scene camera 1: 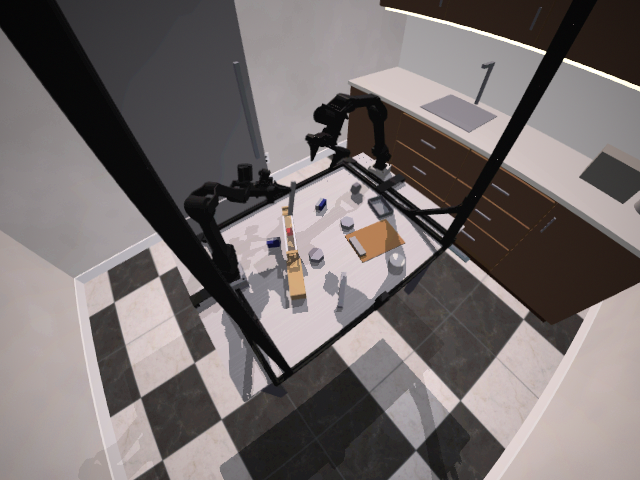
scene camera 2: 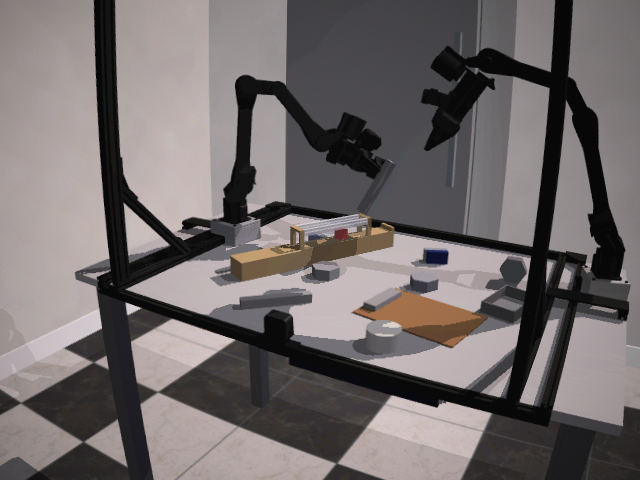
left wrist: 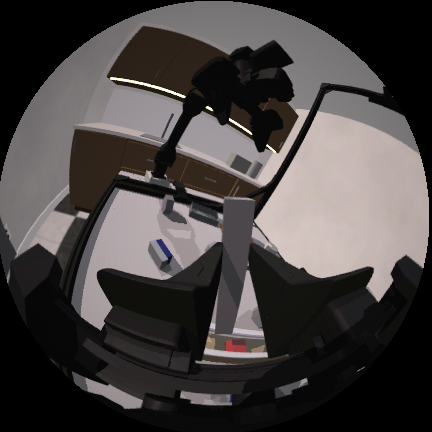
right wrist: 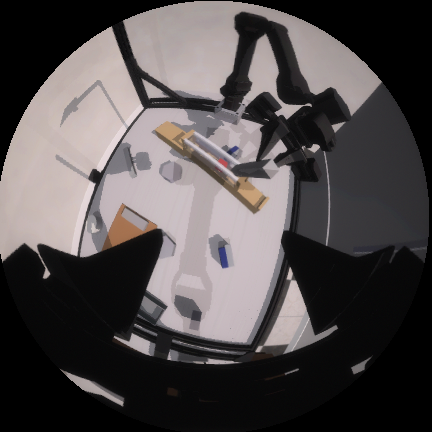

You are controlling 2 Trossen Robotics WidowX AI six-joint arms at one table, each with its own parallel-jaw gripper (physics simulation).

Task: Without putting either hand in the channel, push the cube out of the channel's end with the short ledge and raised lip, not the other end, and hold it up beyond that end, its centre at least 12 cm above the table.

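Note:
The red cube [scene camera 1: 289,231] [scene camera 2: 340,234] [left wrist: 236,345] [right wrist: 221,164] sits inside the tan channel [scene camera 1: 296,281] [scene camera 2: 268,264] [right wrist: 172,135], under its pale top rails. The short ledge's raised lip [scene camera 1: 285,209] [scene camera 2: 387,227] [right wrist: 263,201] is at the channel's far end. My left gripper [scene camera 1: 290,190] [scene camera 2: 379,169] [left wrist: 234,248] is shut on a long grey bar [scene camera 1: 292,198] [scene camera 2: 377,186] [left wrist: 235,260] [right wrist: 252,168], holding it tilted above the channel's short-ledge half. The bar's lower end is above the rails. My right gripper [scene camera 1: 312,155] [scene camera 2: 428,148] [right wrist: 223,236] is open and empty, high above the table.
Blue-faced blocks [scene camera 1: 273,242] [scene camera 1: 321,204] lie on either side of the channel. Grey hexagonal blocks [scene camera 2: 325,271] [scene camera 2: 423,281], another grey bar [scene camera 2: 275,298], an orange mat [scene camera 2: 429,317], a white cylinder [scene camera 2: 383,335] and a grey tray [scene camera 2: 498,310] are nearer scene camera 2.

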